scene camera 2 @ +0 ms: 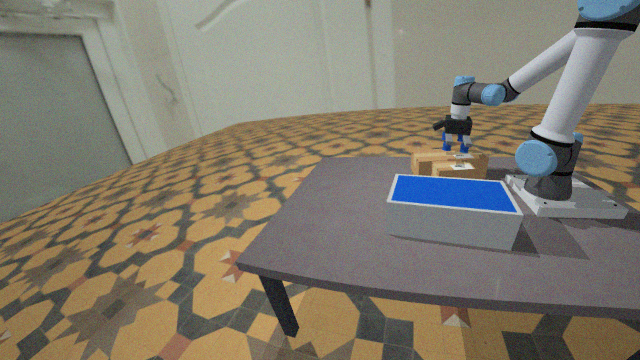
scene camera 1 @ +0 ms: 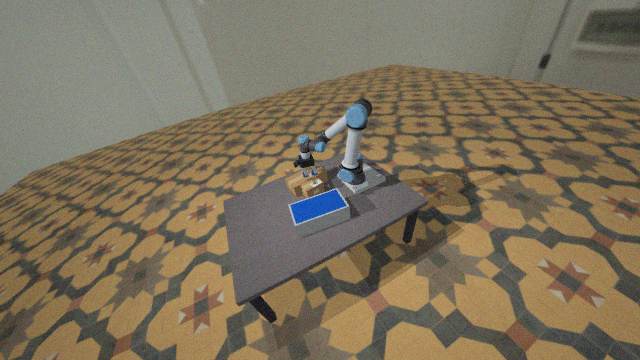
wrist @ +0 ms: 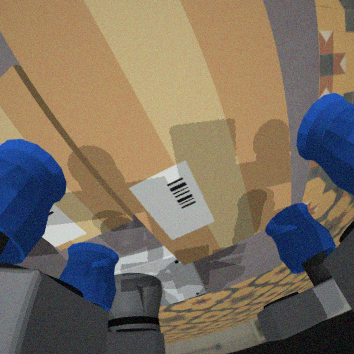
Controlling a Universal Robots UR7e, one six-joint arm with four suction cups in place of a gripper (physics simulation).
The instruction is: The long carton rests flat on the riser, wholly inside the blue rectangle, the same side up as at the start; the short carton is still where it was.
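Places are measured from the arm's base along level axes (x right, y ahead, z up), in centimetres.
Pixels of known places: hand, its tool point: (scene camera 2: 454,144) (scene camera 1: 307,170) (wrist: 190,207); arm's base, origin of its link: (scene camera 2: 546,191) (scene camera 1: 355,179) (wrist: 129,286).
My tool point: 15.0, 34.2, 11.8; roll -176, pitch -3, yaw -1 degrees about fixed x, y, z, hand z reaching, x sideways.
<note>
Ahead of a thing's pixels: the offset from my tool point to its top centre, as dx, dy, dz. Level surfaces: height alone.
The long carton {+1.8, +2.0, -5.0} (scene camera 1: 295,184) (scene camera 2: 424,157) (wrist: 150,75), brown with a pale tape strip and a white barcode label, lies flat on the table behind the short carton. The short carton {-11.7, +0.8, -5.0} (scene camera 1: 313,188) (scene camera 2: 444,170) (wrist: 30,115) lies close alongside it, also label up; part of it is cut off in the wrist view. My gripper (scene camera 1: 310,174) (scene camera 2: 456,145) (wrist: 187,212), with four blue suction cups, is open, low over the long carton with a small gap showing in scene camera 2. The grey riser {-38.1, +3.8, -3.1} (scene camera 1: 327,221) (scene camera 2: 450,226) stands in front of the cartons, with the blue rectangle {-38.1, +3.8, -3.1} (scene camera 1: 320,206) (scene camera 2: 452,192) on top.
The arm's white base plate (scene camera 1: 374,176) (scene camera 2: 580,209) (wrist: 187,282) is on the table {dz -15.1} (scene camera 1: 260,235) (scene camera 2: 325,225), to the right of the cartons in both scene views. The riser stands between the cartons and the front table edge.
</note>
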